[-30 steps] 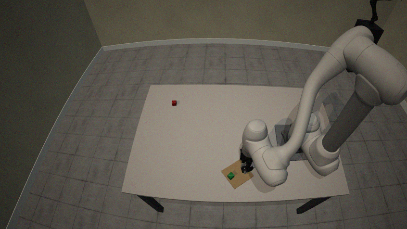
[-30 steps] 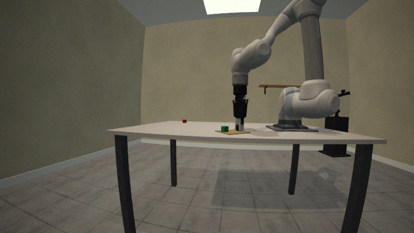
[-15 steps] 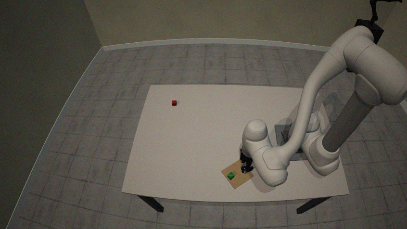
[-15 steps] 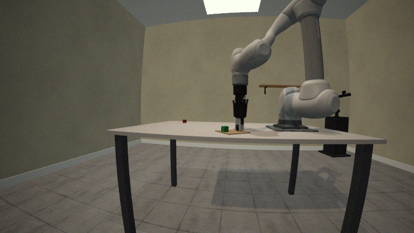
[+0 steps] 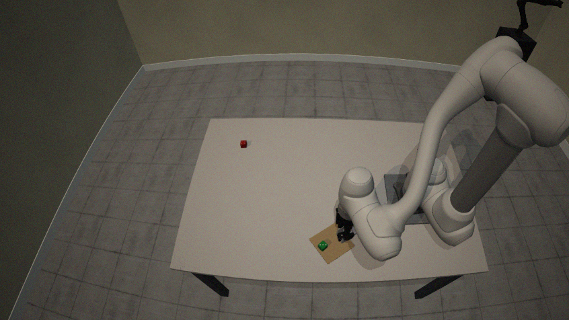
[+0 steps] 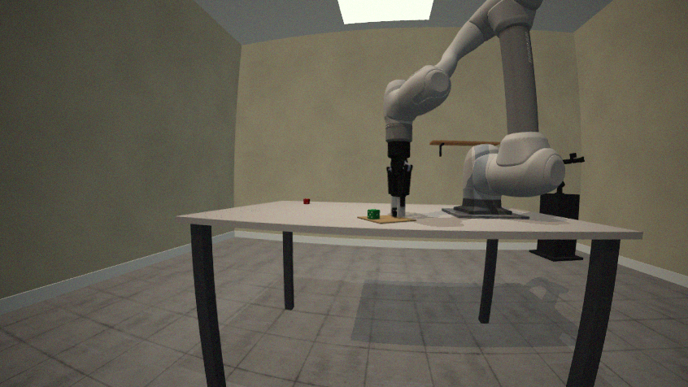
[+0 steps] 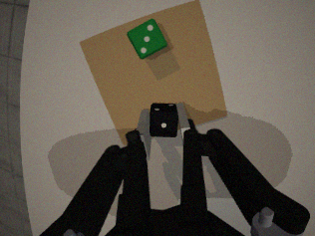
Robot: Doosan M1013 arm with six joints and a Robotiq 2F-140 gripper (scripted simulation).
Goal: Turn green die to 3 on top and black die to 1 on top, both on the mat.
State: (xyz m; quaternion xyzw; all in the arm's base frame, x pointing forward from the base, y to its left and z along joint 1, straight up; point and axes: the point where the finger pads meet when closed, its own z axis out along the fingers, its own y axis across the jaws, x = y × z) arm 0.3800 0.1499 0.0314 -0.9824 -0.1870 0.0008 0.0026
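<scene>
Now: hand 20 mm above the black die. From my hand the other things lie so: red die: 550 mm to the right, 430 mm ahead, 30 mm below; green die: 80 mm ahead, 30 mm to the left, 20 mm below; tan mat: 40 mm below, 40 mm ahead, 20 mm to the left.
</scene>
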